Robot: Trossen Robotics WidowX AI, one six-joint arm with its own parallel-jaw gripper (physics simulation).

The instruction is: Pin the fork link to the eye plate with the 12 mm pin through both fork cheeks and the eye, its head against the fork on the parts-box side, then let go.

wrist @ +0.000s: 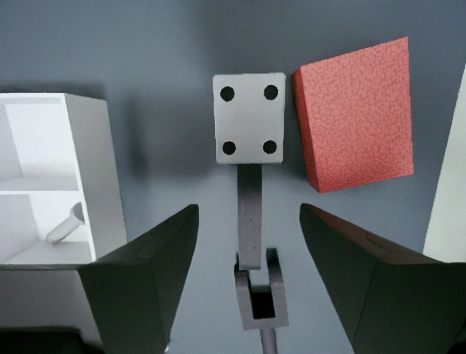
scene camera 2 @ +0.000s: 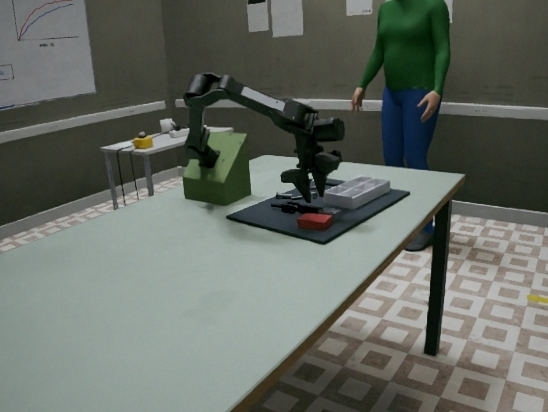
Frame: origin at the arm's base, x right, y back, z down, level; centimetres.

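Seen in the pictures: gripper, between the fingertips: (wrist: 249, 211) (scene camera 2: 315, 199); arm's base, origin of its link: (scene camera 2: 209, 158).
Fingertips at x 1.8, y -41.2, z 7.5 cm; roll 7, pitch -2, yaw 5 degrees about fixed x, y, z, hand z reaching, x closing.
Pixels of each thing's top centre, then the offset from my fingertips to it. Level surfaces: height alone.
- eye plate, centre of its top: (wrist: 249, 121) (scene camera 2: 329, 210) dx +0.4, dy -4.6, dz +2.1 cm
- fork link, centre of its top: (wrist: 266, 327) (scene camera 2: 284, 202) dx +0.6, dy +10.2, dz +2.1 cm
- headed grey pin, centre of its top: (wrist: 55, 233) dx -13.5, dy +1.7, dz +2.4 cm
- white parts box, centre of its top: (scene camera 2: 357, 185) dx -20.0, dy -2.4, dz +1.0 cm
- red block, centre of its top: (wrist: 359, 122) (scene camera 2: 314, 217) dx +6.6, dy -3.9, dz +2.2 cm
- dark mat, height of its surface: dz +4.5 cm
The eye plate (wrist: 250, 120) (scene camera 2: 329, 211) shows a light grey face with four dark holes, and its dark bar runs down to the fork link (wrist: 281, 320) (scene camera 2: 289, 208). The bar's end is at the fork's mouth, close to the left cheek in the wrist view; a gap shows beside the right cheek. I cannot tell if the holes line up. My gripper (wrist: 249, 211) (scene camera 2: 315, 197) is open and empty, its fingers apart on either side above the bar. A headed grey pin (wrist: 65, 226) lies tilted in a parts box compartment; its size cannot be told.
The white parts box (wrist: 96, 170) (scene camera 2: 345, 200) is left of the plate in the wrist view. A red block (wrist: 360, 120) (scene camera 2: 315, 221) stands close on the right. Small metal parts (scene camera 2: 286, 196) lie on the dark mat (scene camera 2: 250, 216). A person stands behind the table.
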